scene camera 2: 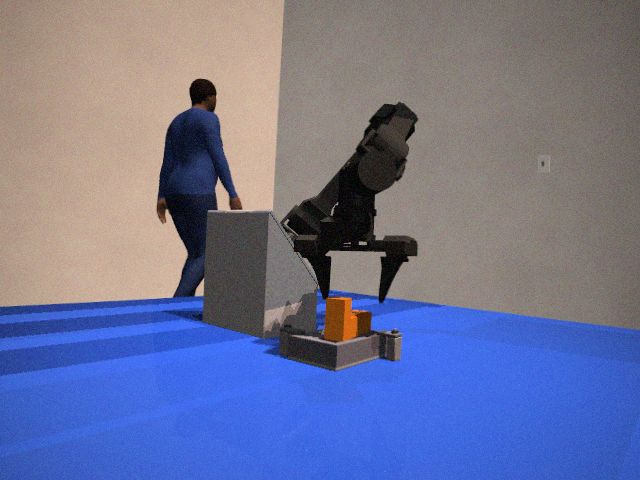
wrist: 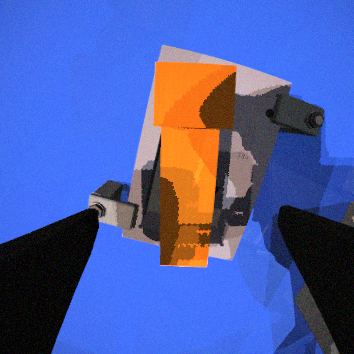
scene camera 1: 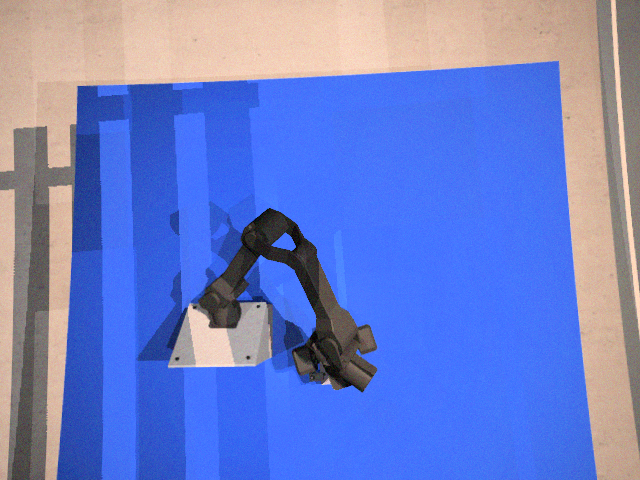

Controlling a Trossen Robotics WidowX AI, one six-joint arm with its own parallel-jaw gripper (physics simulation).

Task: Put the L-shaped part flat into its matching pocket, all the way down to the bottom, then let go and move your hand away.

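Places are measured from the arm's base along level axes (x ahead, y left, z up), in millimetres.
Pixels of known places: gripper, fingertip midpoint: (scene camera 2: 352,301) (wrist: 189,217); arm's base, link origin: (scene camera 2: 275,261) (scene camera 1: 225,318).
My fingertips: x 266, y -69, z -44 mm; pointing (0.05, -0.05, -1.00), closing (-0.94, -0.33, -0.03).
Observation:
Ahead of a thing's pixels: the offset from my fingertips to its middle. Level surfaces: height alone.
The orange L-shaped part {dy -10, dx +4, dz -20 mm} (scene camera 2: 338,321) (wrist: 189,155) rests on top of the grey pocket fixture {dy -18, dx -4, dz -62 mm} (scene camera 2: 310,352) (wrist: 260,81), turned at a slight angle to its walls. Its thick end stands high over the front corner in scene camera 2; its thinner leg reaches past the near rim in the wrist view. Much of the part is above the rim, and its underside is hidden. Dark pocket floor shows beside the leg. My gripper (scene camera 2: 353,300) (wrist: 189,217) is open and empty, its fingertips above the part's leg and wide apart on either side. The part does not show in scene camera 1.
Two bolted clamp tabs (wrist: 112,207) (wrist: 300,114) stick out from the fixture's sides. The pale wedge-shaped base block (scene camera 1: 217,346) (scene camera 2: 235,271) stands close beside the fixture. The fixture stands on the blue mat {dz -86 mm} (scene camera 1: 439,206) (scene camera 2: 465,413). A person in blue (scene camera 2: 191,149) stands behind the base block.

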